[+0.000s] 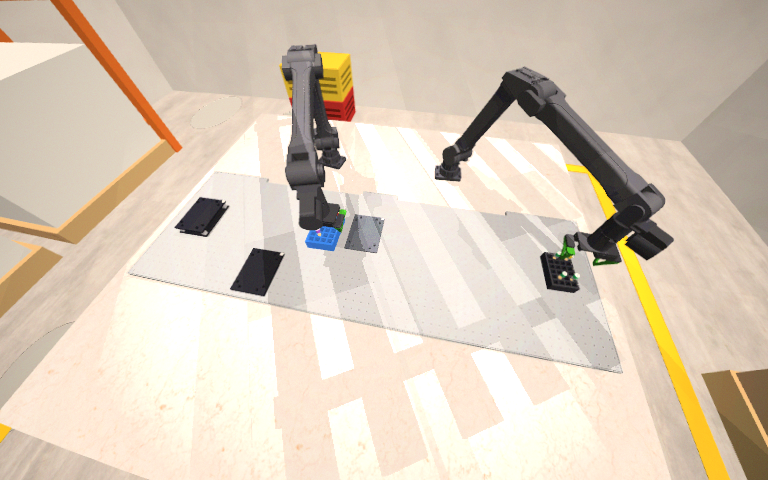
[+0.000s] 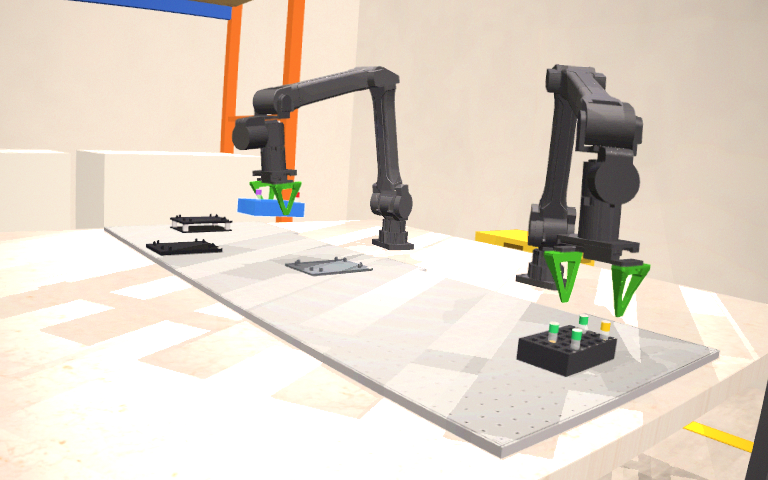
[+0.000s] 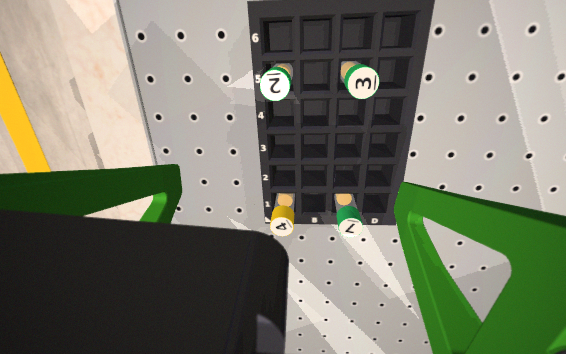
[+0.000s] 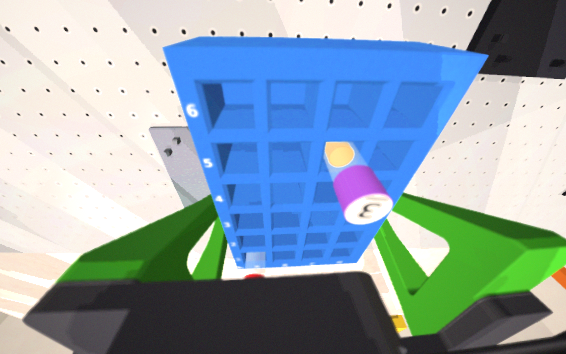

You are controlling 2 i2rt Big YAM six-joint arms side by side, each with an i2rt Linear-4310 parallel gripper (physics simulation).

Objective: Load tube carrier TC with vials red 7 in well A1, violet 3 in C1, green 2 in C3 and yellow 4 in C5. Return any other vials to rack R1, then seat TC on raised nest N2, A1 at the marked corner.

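Seen in the pictures: left gripper, fingertip midpoint: [image 1: 576, 261] [image 2: 590, 309] [image 3: 288, 186]; right gripper, fingertip midpoint: [image 1: 328, 229] [image 2: 276, 213] [image 4: 298, 191]; left arm's base, origin of the base link: [image 1: 447, 174] [image 2: 544, 284]; right arm's base, origin of the base link: [image 1: 332, 161] [image 2: 392, 246].
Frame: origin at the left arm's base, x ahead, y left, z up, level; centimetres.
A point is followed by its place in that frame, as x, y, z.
Observation:
The blue carrier [image 1: 321, 245] @(56.0, -40.9, 15.3) [image 2: 254, 208] @(56.2, -37.6, 14.7) [image 4: 300, 60] @(55.7, -40.8, 16.2) is held in the air by my right gripper [image 1: 340, 220] @(48.1, -41.4, 12.9) [image 2: 272, 203] @(48.1, -41.4, 12.9) [image 4: 298, 191] @(48.1, -41.4, 12.9), shut on its sides. Violet vial 3 [image 2: 258, 192] @(52.8, -42.0, 17.7) [image 4: 361, 187] @(53.0, -42.3, 18.1) stands in its C5; a red vial [image 2: 297, 194] @(44.9, -37.9, 17.6) [image 4: 254, 276] @(45.5, -38.6, 17.1) is at A1, its number hidden. My left gripper [image 1: 579, 260] @(46.8, 38.8, 9.1) [image 2: 592, 307] @(46.8, 38.8, 9.1) [image 3: 288, 186] @(46.8, 38.8, 9.1) is open and empty above the black rack [image 1: 548, 276] @(50.4, 32.1, 3.5) [image 2: 540, 356] @(54.2, 36.1, 2.9) [image 3: 340, 7] @(53.7, 36.2, 4.5). The rack holds green 2 [image 3: 275, 85] @(50.8, 39.3, 6.9) in A5, green 3 [image 3: 362, 81] @(50.7, 35.5, 6.9) in C5, yellow 4 [image 3: 282, 220] @(43.5, 39.5, 6.9) in A1 and green 7 [image 3: 349, 220] @(43.4, 35.8, 6.9) in C1.
A raised black nest [image 1: 202, 215] @(42.4, -95.7, 4.6) [image 2: 201, 219] @(42.1, -95.4, 4.6) on white posts stands far left on the perforated board [image 1: 441, 294] @(60.6, -2.6, 1.3) [image 2: 396, 339] @(62.0, 15.8, 1.2). A low black plate [image 1: 257, 271] @(61.5, -64.8, 2.4) [image 2: 184, 247] @(61.8, -62.6, 2.4) lies nearer the board's front edge. A grey plate [image 1: 365, 233] @(40.3, -31.4, 1.9) [image 2: 328, 267] @(41.0, -30.0, 1.9) lies right of the carrier.

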